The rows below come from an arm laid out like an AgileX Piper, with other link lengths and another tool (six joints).
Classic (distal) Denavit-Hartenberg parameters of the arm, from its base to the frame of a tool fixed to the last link. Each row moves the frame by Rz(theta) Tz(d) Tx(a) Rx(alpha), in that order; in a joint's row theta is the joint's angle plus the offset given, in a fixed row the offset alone. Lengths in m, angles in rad.
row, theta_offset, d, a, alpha
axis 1, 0, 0.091, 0, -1.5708
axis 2, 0.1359, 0, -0.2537, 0
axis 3, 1.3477, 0, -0.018, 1.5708
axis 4, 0, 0.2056, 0, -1.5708
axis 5, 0, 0, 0, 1.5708
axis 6, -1.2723, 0.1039, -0.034, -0.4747
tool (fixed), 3.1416, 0.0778, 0, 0
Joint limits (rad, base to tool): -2.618..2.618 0..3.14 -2.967..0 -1.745..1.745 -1.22..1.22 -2.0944..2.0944
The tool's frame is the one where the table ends.
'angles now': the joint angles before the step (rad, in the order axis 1, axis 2, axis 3, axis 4, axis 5, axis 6). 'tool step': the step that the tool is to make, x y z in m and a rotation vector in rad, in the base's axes. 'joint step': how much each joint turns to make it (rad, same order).
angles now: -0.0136 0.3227 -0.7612 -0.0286 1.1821 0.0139
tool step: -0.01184 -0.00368 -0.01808 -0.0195 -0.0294 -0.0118
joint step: 0.0000 -0.1162 0.0800 -0.0224 0.0065 -0.0001
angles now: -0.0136 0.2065 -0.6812 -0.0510 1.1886 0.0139
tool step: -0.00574 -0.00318 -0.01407 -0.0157 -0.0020 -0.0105
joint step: 0.0000 -0.0644 0.0539 -0.0188 0.0083 -0.0001
